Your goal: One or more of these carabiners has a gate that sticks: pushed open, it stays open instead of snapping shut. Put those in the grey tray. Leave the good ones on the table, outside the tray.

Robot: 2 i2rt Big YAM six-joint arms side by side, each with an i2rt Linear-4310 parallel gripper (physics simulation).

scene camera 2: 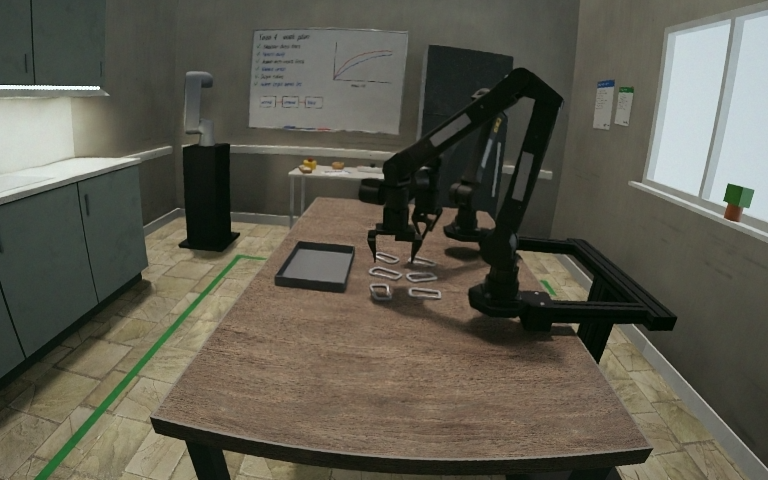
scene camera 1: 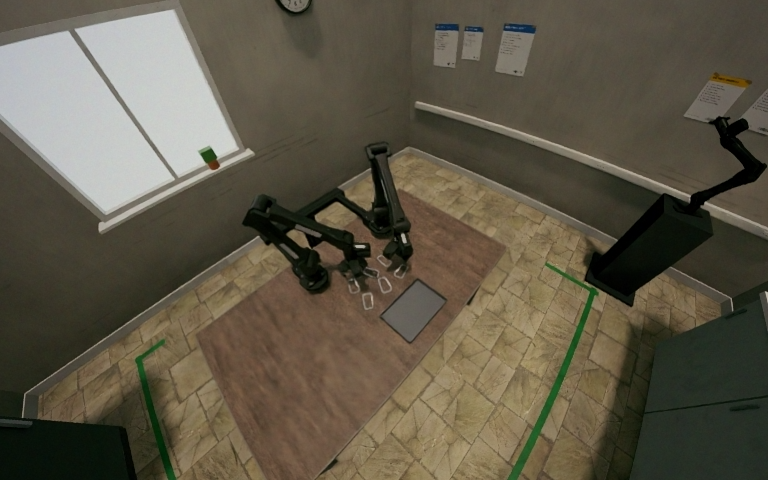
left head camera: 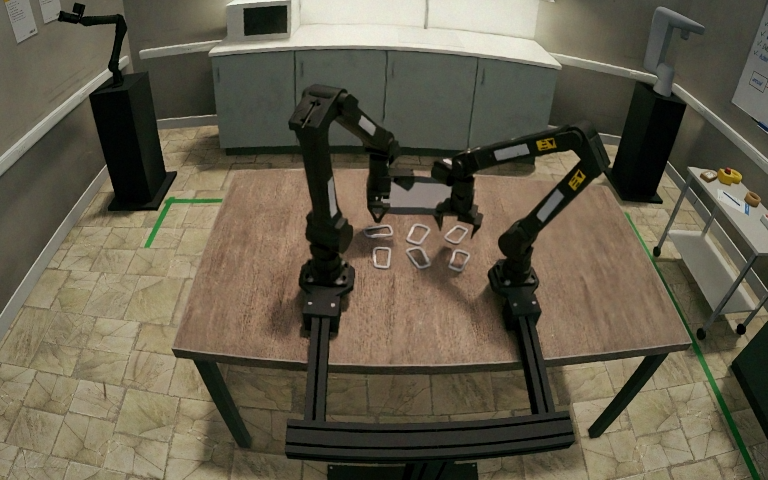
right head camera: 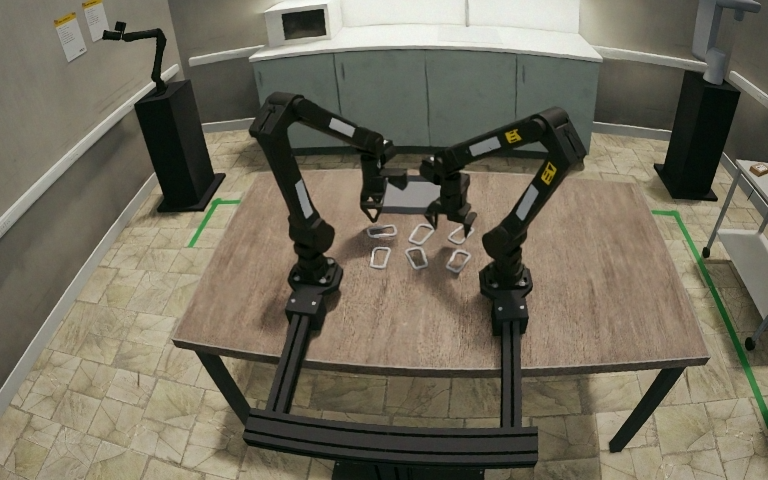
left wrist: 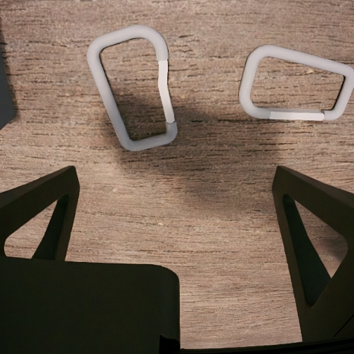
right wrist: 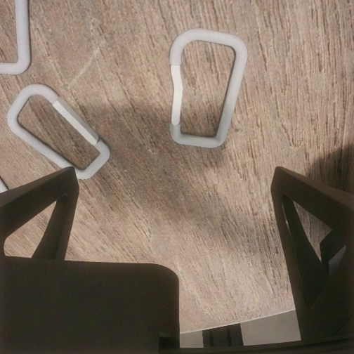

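Seen in the pictures: left gripper, fingertip midpoint: (scene camera 2: 393, 262) (scene camera 1: 398, 258) (left head camera: 376, 213) (right head camera: 375, 213); right gripper, fingertip midpoint: (scene camera 2: 425, 235) (left head camera: 456, 234) (right head camera: 451, 234); left arm's base, link origin: (scene camera 2: 499, 295) (scene camera 1: 381, 223) (left head camera: 326, 275) (right head camera: 314, 274); right arm's base, link origin: (scene camera 2: 464, 230) (scene camera 1: 313, 276) (left head camera: 514, 276) (right head camera: 506, 278).
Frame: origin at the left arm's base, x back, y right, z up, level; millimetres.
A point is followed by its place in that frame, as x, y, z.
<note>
Six pale grey carabiners lie on the table outside the grey tray (left head camera: 419, 211) @(-413, 261, -75) (right head camera: 407, 210) @(-409, 195, -74) (scene camera 1: 413, 310) @(-514, 252, -87) (scene camera 2: 314, 266) @(-526, 253, -86), in two rows. The tray shows no carabiner in it. My left gripper (left head camera: 378, 219) @(-275, 120, 10) (scene camera 2: 394, 260) @(-275, 120, 10) (left wrist: 175, 176) is open and empty, low by the back-left carabiner (left wrist: 109, 100), whose kinked white gate looks shut. The front-left carabiner (left wrist: 245, 87) has a straight gate, also shut. My right gripper (left head camera: 457, 230) @(-187, 361, 19) (right wrist: 174, 177) is open and empty, above the right-hand carabiners. The front-right carabiner (right wrist: 232, 92) has a kinked gate and the front-middle carabiner (right wrist: 40, 145) a straight one; both look shut.
The wooden table (left head camera: 589, 271) @(-168, 865, -88) (scene camera 2: 396, 384) @(-231, -266, -88) carries both arm bases at its front. The two grippers stand close together, in front of the tray. A white cart (left head camera: 730, 209) stands on the floor at the right, and grey cabinets (left head camera: 430, 96) stand behind the table.
</note>
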